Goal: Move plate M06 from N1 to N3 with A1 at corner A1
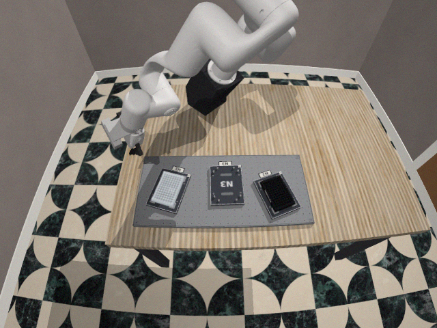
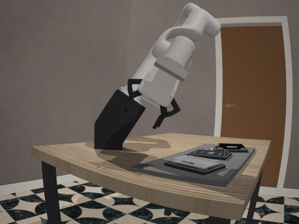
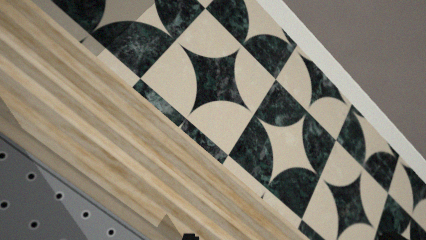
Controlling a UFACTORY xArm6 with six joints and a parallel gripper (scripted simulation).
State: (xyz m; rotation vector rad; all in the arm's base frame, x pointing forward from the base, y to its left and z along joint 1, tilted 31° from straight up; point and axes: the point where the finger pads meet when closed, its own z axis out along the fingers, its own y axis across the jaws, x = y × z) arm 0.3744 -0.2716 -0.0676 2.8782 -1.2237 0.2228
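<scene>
The well plate M06 is 9 cm ahead of my hand, 16 cm to the left of it and 14 cm below it. Round my hand: nest N3: 2 cm ahead, 37 cm to the left, 15 cm below; then black plate M09: 3 cm ahead, 56 cm to the left, 13 cm below; then nest N1: 9 cm ahead, 16 cm to the left, 15 cm below.
</scene>
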